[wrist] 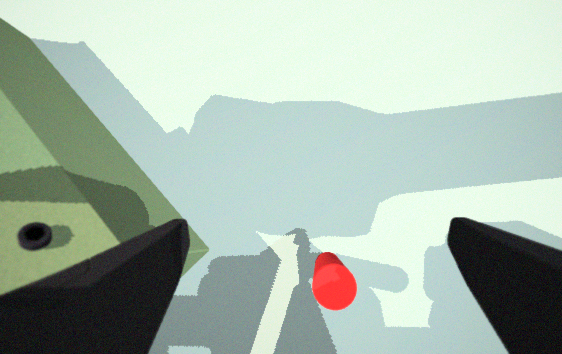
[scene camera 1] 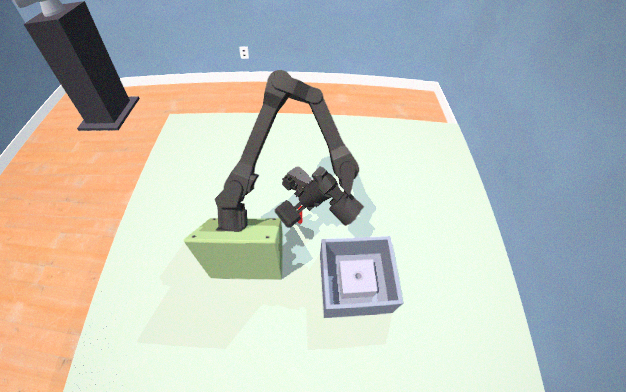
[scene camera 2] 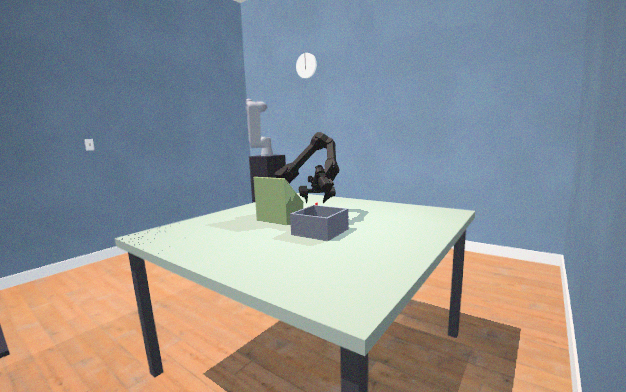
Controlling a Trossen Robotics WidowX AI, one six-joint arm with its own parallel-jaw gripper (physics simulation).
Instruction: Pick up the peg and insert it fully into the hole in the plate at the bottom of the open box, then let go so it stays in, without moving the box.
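Places are measured from the arm's base along level axes (x ahead, y left, z up), in centimetres.
Pixels of known places: gripper, between the fingertips: [wrist: 316, 230] [scene camera 1: 294, 205] [scene camera 2: 314, 203]; arm's base, origin of its link: [scene camera 1: 232, 227] [scene camera 2: 277, 189].
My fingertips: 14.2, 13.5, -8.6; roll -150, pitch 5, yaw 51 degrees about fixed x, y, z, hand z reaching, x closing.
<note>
Ahead of a thing's pixels: the offset from my fingertips to its top centre, as dx, dy, dz. Level surfaces: height alone.
The red peg @(+1.7, -0.7, +0.4) [scene camera 1: 300, 216] [scene camera 2: 316, 204] [wrist: 335, 287] stands upright on the table beside the green block; the box hides most of it in scene camera 2. My gripper [scene camera 2: 316, 201] [wrist: 316, 230] is open and empty, pointing down. In the wrist view, the peg's top shows between the two fingers' sides, a little right of centre and lower in the picture than the fingertips. The grey open box @(+18.6, -19.9, +2.1) [scene camera 1: 360, 311] [scene camera 2: 309, 227] stands apart from the peg. Inside it lies the pale plate @(+18.6, -19.9, -1.6) [scene camera 1: 350, 286] with a small central hole [scene camera 1: 358, 276].
The green block [scene camera 1: 240, 260] [scene camera 2: 271, 200] [wrist: 165, 215] under the arm's base stands close to the peg and to one finger. The pale green table @(dz -7.6) [scene camera 1: 450, 325] [scene camera 2: 250, 280] carries the block and box. A dark pedestal [scene camera 1: 80, 70] [scene camera 2: 267, 165] stands beyond the table.
</note>
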